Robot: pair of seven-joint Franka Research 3 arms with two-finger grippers.
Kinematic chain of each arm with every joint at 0, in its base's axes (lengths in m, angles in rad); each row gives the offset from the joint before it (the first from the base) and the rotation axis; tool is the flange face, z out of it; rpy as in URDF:
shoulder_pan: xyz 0 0 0.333 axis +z
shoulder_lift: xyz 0 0 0 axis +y
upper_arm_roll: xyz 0 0 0.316 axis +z
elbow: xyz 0.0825 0 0 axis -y
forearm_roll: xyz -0.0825 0 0.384 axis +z
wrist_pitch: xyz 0 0 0 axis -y
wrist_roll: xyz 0.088 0 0 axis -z
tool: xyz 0 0 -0.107 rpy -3.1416 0 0
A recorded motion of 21 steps. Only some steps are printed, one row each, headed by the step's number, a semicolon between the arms.
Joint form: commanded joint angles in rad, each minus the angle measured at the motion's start. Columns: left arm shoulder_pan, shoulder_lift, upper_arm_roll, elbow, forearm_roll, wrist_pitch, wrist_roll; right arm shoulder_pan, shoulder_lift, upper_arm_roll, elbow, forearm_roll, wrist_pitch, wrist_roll.
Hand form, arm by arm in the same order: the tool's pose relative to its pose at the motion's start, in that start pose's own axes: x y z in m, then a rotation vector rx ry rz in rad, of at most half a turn. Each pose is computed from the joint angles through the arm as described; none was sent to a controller.
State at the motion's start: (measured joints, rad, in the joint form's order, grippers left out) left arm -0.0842 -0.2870 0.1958 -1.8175 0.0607 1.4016 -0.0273; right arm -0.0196 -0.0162 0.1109 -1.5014 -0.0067 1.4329 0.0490
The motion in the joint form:
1: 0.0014 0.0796 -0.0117 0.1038 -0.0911 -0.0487 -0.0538; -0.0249 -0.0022 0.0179 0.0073 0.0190 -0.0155 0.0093
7: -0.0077 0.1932 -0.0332 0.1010 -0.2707 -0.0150 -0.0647; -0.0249 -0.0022 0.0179 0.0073 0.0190 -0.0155 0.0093
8: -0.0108 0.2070 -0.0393 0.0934 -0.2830 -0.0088 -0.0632; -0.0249 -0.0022 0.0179 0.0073 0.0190 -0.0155 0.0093
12: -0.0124 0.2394 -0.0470 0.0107 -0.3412 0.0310 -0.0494; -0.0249 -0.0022 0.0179 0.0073 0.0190 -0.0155 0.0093
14: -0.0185 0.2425 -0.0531 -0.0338 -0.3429 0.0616 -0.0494; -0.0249 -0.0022 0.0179 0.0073 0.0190 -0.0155 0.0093
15: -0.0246 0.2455 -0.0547 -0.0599 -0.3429 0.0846 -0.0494; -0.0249 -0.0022 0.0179 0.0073 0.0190 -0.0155 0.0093
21: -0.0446 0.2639 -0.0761 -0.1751 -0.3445 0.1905 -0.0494; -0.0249 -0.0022 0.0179 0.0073 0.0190 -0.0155 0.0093
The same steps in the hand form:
1: 0.0182 0.0195 -0.0113 -0.0700 -0.0267 -0.0329; -0.0026 0.0014 -0.0031 0.0183 -0.0070 0.0135
7: 0.0583 0.0643 0.0333 -0.2152 -0.1198 0.0024; -0.0026 0.0014 -0.0031 0.0183 -0.0070 0.0135
8: 0.0627 0.0713 0.0423 -0.2222 -0.1361 0.0109; -0.0026 0.0014 -0.0031 0.0183 -0.0070 0.0135
12: 0.0729 0.0844 0.0907 -0.2698 -0.2137 0.0179; -0.0026 0.0014 -0.0031 0.0183 -0.0070 0.0135
14: 0.0736 0.0905 0.1105 -0.2668 -0.2321 0.0185; -0.0026 0.0014 -0.0031 0.0183 -0.0070 0.0135
15: 0.0745 0.0941 0.1224 -0.2638 -0.2390 0.0185; -0.0026 0.0014 -0.0031 0.0183 -0.0070 0.0135
21: 0.0747 0.1131 0.1778 -0.2464 -0.2704 0.0235; -0.0026 0.0014 -0.0031 0.0183 -0.0070 0.0135

